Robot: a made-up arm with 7 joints. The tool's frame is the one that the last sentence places.
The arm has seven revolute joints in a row. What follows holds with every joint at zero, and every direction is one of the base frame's.
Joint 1 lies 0.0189 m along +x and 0.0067 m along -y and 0.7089 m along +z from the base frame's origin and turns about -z.
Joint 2 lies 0.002 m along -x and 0.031 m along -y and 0.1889 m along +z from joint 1 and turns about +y.
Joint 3 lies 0.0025 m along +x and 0.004 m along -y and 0.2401 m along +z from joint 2 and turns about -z.
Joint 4 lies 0.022 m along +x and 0.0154 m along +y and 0.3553 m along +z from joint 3 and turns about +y.
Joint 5 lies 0.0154 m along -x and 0.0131 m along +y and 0.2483 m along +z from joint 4 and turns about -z.
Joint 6 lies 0.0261 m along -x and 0.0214 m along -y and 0.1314 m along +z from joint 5 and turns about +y.
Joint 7 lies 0.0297 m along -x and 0.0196 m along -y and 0.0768 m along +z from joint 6 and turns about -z.
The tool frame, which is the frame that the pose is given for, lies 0.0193 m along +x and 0.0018 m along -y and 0.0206 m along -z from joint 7; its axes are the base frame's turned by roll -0.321, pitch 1.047 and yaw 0.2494 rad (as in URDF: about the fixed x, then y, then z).
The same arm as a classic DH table. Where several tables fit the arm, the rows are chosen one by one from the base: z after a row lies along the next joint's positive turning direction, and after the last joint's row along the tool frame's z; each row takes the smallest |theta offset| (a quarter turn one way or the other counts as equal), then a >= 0, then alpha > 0; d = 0 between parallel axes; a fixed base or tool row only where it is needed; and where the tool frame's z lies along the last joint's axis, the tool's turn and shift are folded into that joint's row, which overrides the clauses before.
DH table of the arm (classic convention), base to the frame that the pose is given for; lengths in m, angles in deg. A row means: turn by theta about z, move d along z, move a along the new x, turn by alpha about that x. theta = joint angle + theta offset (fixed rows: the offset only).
base (fixed): d 0.0000, theta_offset -19.52, a 0.0201, alpha 180.00
joint 1: d -0.8978, theta_offset -19.52, a -0.0020, alpha 90.00
joint 2: d -0.0350, theta_offset 0.00, a 0.0025, alpha -90.00
joint 3: d -0.5954, theta_offset 0.00, a 0.0220, alpha 90.00
joint 4: d 0.0285, theta_offset 0.00, a -0.0154, alpha -90.00
joint 5: d -0.3797, theta_offset 0.00, a -0.0261, alpha 90.00
joint 6: d -0.0410, theta_offset 0.00, a -0.0297, alpha -90.00
joint 7: d -0.0483, theta_offset 54.70, a 0.0126, alpha 118.33
tool (fixed): d 0.0167, theta_offset 79.67, a 0.0000, alpha 0.00

